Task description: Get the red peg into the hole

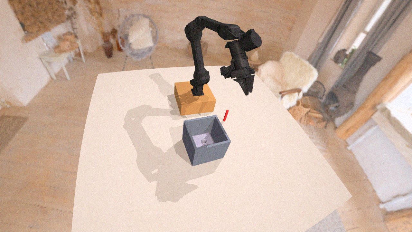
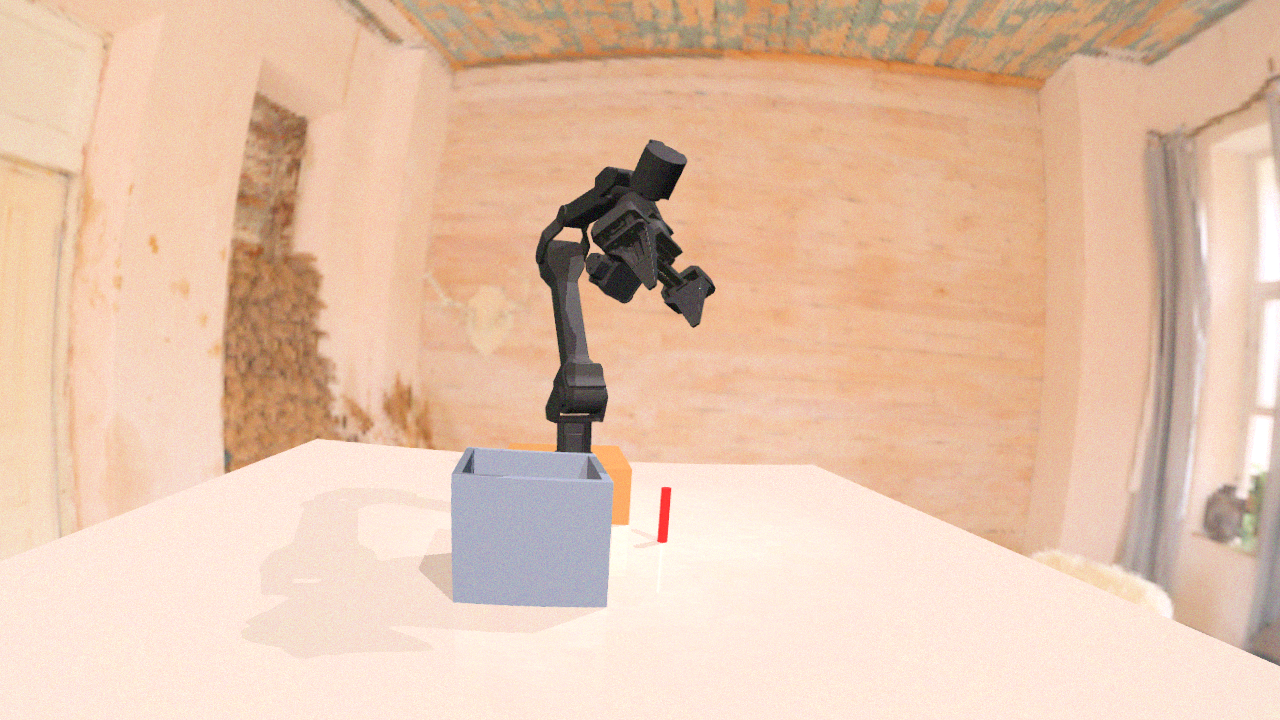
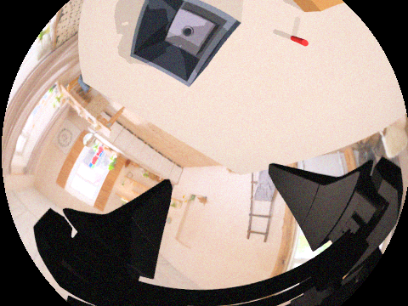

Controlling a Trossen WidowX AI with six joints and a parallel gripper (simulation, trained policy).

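My gripper tip is 15 cm past the red peg, 3 cm to the right of it and 28 cm above it. Also, from my gripper tip: pale plate 1 cm ahead, 15 cm to the right, 27 cm below.
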